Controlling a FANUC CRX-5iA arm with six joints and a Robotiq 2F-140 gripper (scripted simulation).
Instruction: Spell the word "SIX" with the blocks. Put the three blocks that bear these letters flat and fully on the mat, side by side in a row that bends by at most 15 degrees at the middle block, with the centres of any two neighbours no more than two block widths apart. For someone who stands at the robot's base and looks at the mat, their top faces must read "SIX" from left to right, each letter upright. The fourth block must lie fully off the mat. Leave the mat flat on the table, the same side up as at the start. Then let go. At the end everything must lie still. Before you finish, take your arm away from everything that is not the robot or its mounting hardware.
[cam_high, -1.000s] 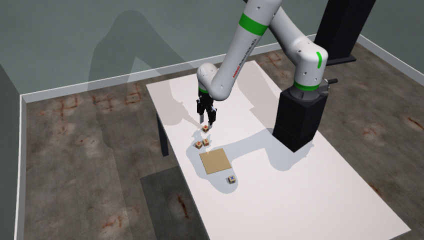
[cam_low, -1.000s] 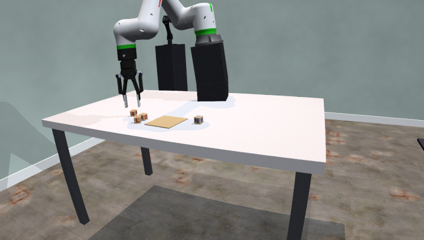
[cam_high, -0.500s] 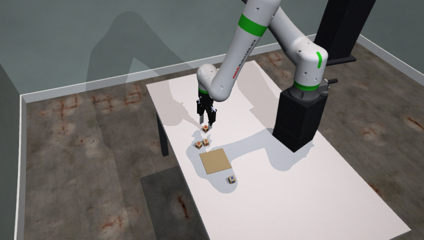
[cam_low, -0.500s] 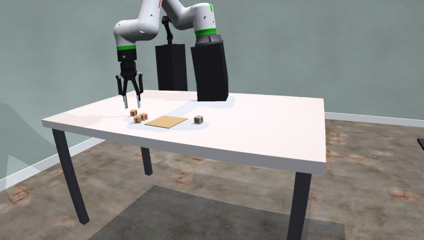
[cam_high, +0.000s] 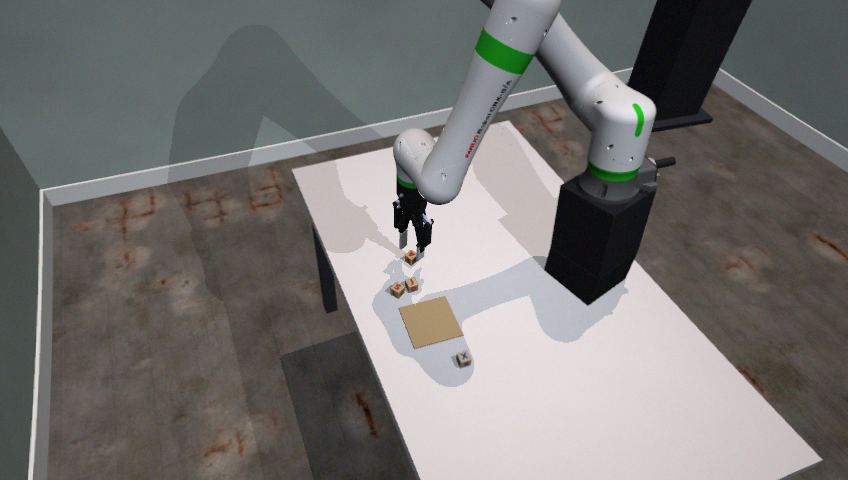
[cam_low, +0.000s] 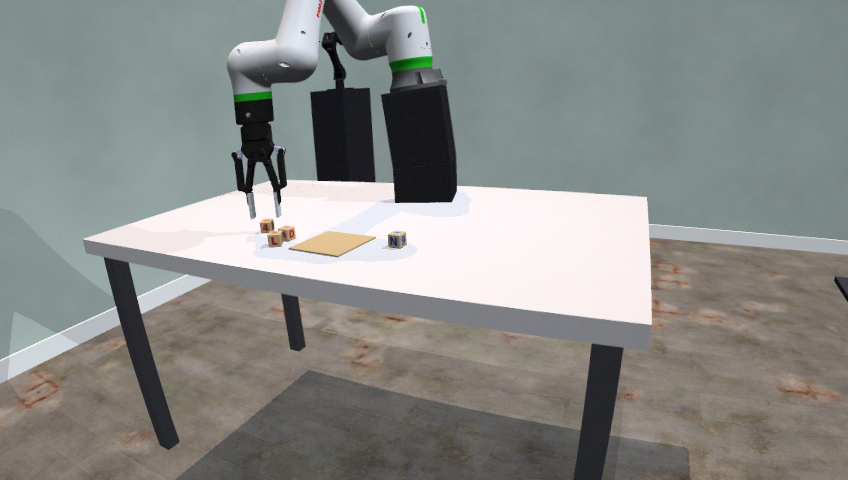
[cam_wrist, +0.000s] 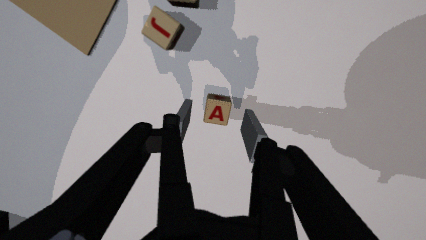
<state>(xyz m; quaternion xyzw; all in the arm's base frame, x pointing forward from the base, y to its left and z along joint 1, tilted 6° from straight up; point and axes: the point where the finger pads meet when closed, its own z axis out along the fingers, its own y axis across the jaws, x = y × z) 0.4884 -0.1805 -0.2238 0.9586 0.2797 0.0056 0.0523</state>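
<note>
My hand is 5 cm above the block. Round my hand: tan mat 1 cm ahead, 23 cm to the left, 7 cm below.
</note>
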